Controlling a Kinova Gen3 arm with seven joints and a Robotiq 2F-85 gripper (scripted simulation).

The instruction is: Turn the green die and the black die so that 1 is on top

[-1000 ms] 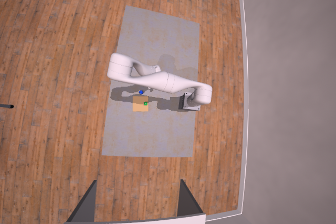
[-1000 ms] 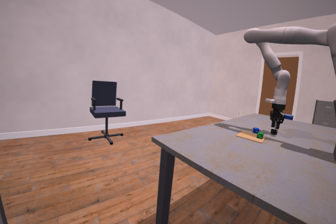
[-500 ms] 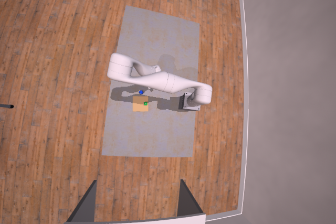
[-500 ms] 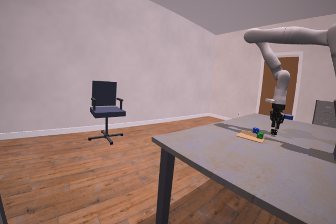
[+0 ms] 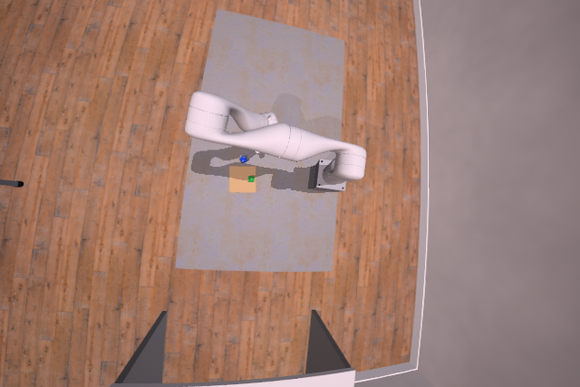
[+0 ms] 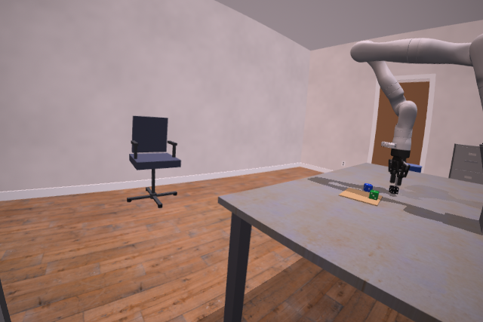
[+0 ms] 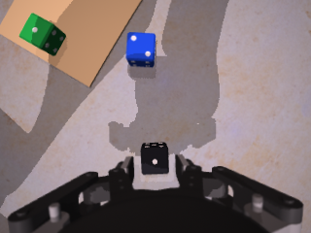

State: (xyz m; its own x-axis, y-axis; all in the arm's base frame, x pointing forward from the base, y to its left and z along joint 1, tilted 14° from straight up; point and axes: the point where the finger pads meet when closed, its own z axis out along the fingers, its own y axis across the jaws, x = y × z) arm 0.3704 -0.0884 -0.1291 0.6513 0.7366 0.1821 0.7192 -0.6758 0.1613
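Now: the black die 4 cm below my hand. Also, from my hand: blue die: 8 cm ahead, 10 cm to the left, 4 cm below; tan mat: 5 cm ahead, 20 cm to the left, 5 cm below; green die: 1 cm ahead, 19 cm to the left, 4 cm below.
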